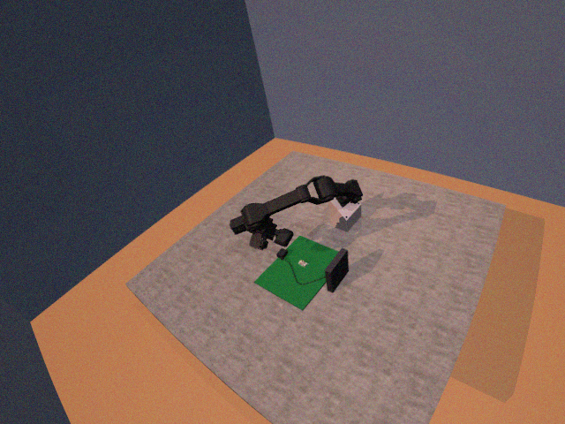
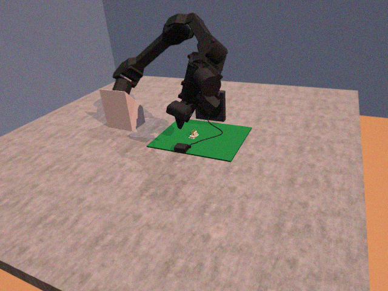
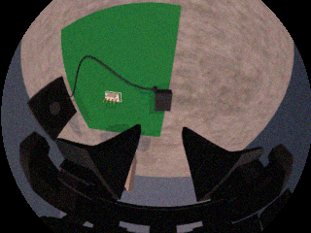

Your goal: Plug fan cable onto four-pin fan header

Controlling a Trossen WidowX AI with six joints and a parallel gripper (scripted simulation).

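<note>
Now: gripper tip 80 mm above the black plug, 10 mm to the left of it and 10 mm past it. From my gripper tip the other things lie so: black fan (260 mm to the left, 50 mm behind, 40 mm below); green board (110 mm to the left, 110 mm below).
</note>
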